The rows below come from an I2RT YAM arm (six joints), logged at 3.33 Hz.
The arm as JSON. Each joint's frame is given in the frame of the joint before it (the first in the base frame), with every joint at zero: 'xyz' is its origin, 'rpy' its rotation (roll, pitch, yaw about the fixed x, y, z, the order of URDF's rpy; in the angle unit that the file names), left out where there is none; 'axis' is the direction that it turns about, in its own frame. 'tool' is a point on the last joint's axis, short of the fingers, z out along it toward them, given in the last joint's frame.
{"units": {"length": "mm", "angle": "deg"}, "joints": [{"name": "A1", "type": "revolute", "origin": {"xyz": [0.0, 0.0, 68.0]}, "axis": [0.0, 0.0, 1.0]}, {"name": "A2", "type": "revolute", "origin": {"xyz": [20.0, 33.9, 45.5]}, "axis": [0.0, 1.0, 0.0]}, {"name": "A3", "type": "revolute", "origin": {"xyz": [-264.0, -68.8, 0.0]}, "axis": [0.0, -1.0, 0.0]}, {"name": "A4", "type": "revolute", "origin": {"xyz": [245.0, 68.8, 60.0]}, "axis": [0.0, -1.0, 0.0]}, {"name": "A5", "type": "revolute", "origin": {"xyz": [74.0, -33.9, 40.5]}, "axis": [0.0, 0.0, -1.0]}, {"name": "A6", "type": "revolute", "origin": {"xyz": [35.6, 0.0, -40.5]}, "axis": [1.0, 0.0, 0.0]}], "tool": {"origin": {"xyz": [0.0, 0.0, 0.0], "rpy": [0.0, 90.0, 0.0]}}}
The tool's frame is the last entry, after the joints.
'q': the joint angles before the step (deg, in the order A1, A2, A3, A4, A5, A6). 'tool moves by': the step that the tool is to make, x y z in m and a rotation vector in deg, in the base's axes. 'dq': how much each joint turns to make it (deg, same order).
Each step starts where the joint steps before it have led.
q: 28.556 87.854 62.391 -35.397 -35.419 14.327
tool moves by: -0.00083 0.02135 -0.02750 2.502 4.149 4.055
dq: 3.081 4.677 -1.815 5.049 -4.197 1.464
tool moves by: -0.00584 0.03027 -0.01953 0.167 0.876 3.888
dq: 4.985 4.415 0.001 4.830 -0.043 1.642
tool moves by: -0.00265 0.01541 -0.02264 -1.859 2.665 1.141
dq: 2.382 4.371 -0.001 2.099 0.415 1.529
